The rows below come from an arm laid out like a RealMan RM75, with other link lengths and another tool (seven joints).
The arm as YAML. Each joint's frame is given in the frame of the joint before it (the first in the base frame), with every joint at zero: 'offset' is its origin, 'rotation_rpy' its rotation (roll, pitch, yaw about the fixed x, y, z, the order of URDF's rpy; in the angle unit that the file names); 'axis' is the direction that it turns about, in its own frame. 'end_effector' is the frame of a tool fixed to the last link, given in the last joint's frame.
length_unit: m
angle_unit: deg
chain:
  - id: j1
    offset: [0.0, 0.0, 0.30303]
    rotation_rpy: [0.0, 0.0, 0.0]
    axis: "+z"
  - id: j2
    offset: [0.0, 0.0, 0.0]
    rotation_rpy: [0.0, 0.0, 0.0]
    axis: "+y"
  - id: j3
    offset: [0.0, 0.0, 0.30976]
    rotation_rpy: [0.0, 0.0, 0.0]
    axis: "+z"
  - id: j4
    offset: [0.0, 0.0, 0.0]
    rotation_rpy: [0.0, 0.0, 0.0]
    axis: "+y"
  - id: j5
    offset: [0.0, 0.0, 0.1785]
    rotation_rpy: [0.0, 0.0, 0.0]
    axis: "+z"
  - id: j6
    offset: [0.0, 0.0, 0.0]
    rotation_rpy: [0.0, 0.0, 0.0]
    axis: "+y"
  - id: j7
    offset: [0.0, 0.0, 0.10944]
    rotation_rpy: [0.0, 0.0, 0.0]
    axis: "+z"
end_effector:
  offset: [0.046, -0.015, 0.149]
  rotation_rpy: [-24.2, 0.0, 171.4]
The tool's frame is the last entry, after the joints.
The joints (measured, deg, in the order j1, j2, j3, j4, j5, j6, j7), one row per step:
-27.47 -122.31 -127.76 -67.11 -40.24 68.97 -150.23
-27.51 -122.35 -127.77 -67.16 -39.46 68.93 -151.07
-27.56 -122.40 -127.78 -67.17 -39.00 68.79 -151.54
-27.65 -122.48 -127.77 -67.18 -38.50 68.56 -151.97
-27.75 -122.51 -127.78 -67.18 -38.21 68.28 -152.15
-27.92 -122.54 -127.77 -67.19 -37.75 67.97 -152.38
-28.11 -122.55 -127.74 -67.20 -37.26 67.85 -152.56
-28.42 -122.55 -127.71 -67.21 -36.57 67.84 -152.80
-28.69 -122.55 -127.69 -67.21 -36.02 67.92 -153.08
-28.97 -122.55 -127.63 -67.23 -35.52 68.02 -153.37
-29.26 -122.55 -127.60 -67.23 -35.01 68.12 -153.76
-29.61 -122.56 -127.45 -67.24 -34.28 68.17 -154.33
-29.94 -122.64 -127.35 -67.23 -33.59 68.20 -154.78
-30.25 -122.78 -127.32 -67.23 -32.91 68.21 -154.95
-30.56 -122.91 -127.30 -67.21 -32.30 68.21 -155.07
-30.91 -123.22 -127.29 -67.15 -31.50 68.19 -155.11
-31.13 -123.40 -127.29 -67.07 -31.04 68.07 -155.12
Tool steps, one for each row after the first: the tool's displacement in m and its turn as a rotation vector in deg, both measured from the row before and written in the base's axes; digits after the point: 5 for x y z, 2 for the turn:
-0.00302 -0.00040 0.00027 0.06 0.24 0.81
-0.00155 0.00016 0.00026 0.12 0.16 0.44
-0.00119 0.00053 0.00023 0.17 0.22 0.35
-0.00043 0.00108 0.00081 0.24 0.21 0.10
-0.00045 0.00141 0.00094 0.24 0.36 0.09
-0.00030 0.00096 0.00041 0.03 0.39 0.05
-0.00009 0.00115 0.00022 -0.09 0.53 0.04
0.00005 0.00076 -0.00010 -0.14 0.35 0.10
0.00048 0.00082 -0.00022 -0.15 0.31 0.05
0.00030 0.00083 -0.00015 -0.12 0.25 0.15
0.00020 0.00104 -0.00031 -0.14 0.42 0.21
0.00040 0.00084 -0.00079 -0.15 0.36 0.16
0.00064 0.00075 -0.00099 -0.17 0.44 -0.01
0.00081 0.00083 -0.00095 -0.16 0.40 -0.06
0.00115 0.00038 -0.00256 -0.31 0.46 -0.08
0.00068 0.00054 -0.00132 -0.11 0.28 -0.07

